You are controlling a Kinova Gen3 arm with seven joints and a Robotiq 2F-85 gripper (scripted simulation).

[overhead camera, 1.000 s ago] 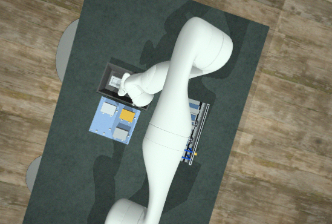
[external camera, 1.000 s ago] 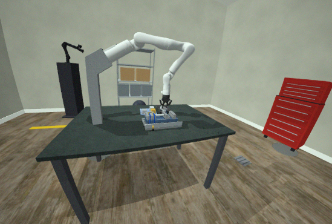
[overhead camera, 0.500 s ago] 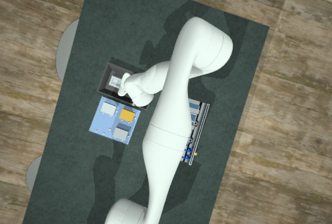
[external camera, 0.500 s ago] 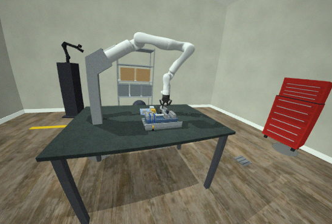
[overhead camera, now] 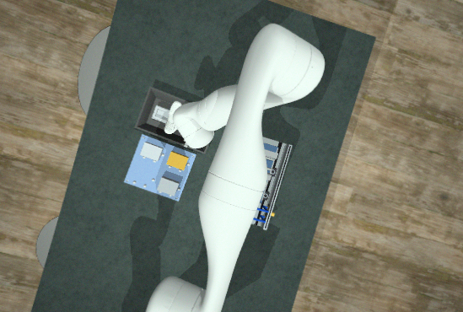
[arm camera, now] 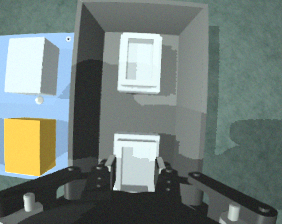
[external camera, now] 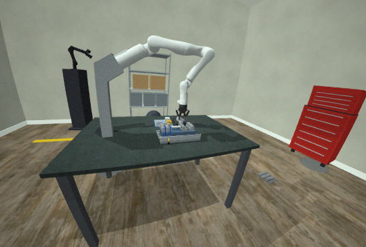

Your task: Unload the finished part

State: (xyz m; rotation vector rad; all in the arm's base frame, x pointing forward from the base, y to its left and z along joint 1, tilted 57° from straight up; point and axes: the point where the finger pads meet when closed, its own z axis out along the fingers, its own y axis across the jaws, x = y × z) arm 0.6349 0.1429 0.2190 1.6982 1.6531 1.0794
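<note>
The orange block is 12 cm behind my hand, 4 cm below it and 1 cm to the right of it. From my hand the other things lie so: light blue fixture plate: 17 cm behind, 6 cm below, 3 cm to the left; then vise: 25 cm to the right, 7 cm behind, 3 cm below.
</note>
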